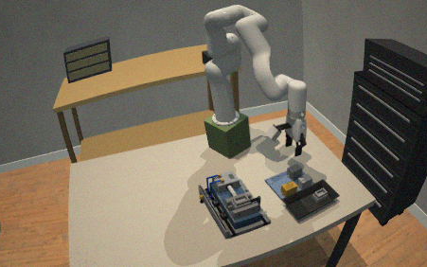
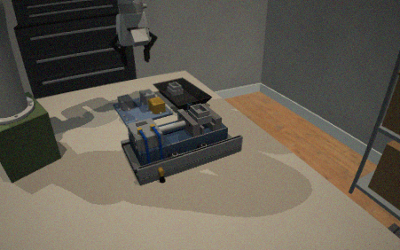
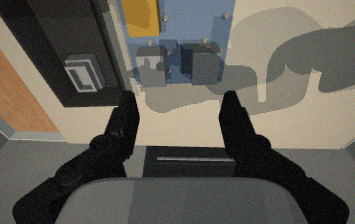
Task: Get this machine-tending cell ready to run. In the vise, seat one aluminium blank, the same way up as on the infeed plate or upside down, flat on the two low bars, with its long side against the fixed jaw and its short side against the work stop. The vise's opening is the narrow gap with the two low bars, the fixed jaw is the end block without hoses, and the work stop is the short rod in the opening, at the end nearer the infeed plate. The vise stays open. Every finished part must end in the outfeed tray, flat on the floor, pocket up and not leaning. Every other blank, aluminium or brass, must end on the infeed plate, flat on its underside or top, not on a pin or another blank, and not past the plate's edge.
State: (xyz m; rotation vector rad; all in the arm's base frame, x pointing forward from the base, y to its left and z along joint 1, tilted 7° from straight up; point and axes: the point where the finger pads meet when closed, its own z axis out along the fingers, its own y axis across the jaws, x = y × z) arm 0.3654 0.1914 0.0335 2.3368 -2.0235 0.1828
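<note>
My hand is 170 mm above the brass blank, 50 mm short of it and 20 mm to the left of it.
</note>
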